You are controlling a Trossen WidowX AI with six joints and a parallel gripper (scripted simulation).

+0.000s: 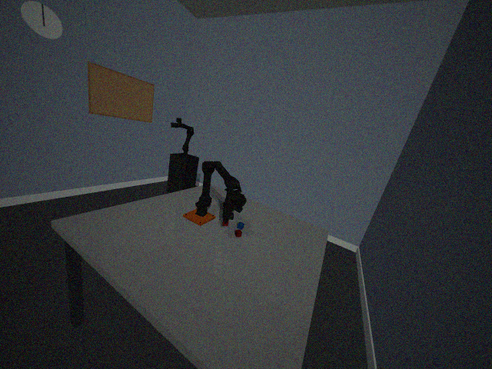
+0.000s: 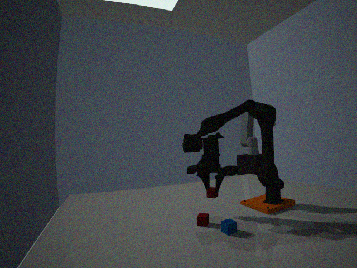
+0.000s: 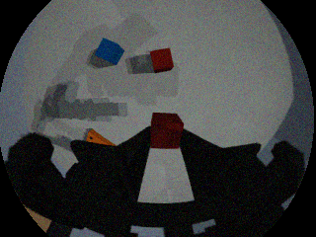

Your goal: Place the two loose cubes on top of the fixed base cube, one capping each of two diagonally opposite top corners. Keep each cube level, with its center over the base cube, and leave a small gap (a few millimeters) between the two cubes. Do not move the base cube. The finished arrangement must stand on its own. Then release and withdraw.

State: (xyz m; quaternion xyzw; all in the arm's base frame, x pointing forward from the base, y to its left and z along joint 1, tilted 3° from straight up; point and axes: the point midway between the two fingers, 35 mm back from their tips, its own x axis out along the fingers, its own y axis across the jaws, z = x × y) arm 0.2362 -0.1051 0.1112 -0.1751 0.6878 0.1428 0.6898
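Right now my gripper tip is 60 mm short of the blue base cube, 150 mm to the right of it and 70 mm above it. Round my gripper tip: red cube (right at my gripper tip).
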